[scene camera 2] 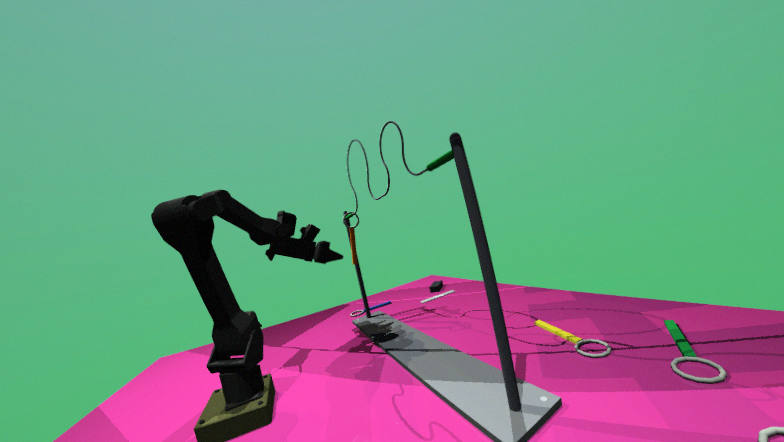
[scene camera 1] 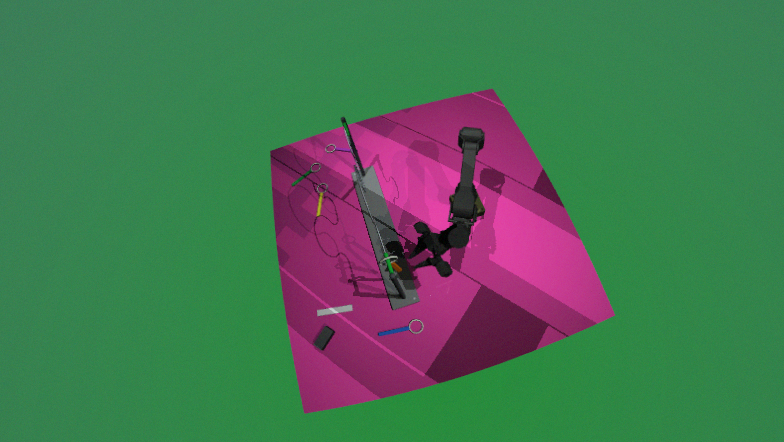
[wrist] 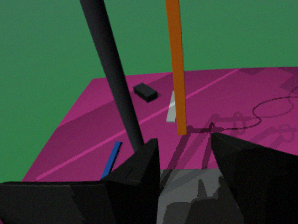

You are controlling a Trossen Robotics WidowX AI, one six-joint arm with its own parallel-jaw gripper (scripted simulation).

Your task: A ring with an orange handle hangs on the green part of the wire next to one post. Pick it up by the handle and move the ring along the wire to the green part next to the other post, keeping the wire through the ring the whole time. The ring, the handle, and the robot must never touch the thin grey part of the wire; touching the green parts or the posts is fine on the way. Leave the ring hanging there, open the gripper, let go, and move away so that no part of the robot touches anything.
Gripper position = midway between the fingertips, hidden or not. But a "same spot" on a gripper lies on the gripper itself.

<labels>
My gripper shows in scene camera 2 (341,257), in scene camera 1 and in the wrist view. One and the same spot on my gripper: (wrist: 135,184) is (scene camera 1: 426,260).
</labels>
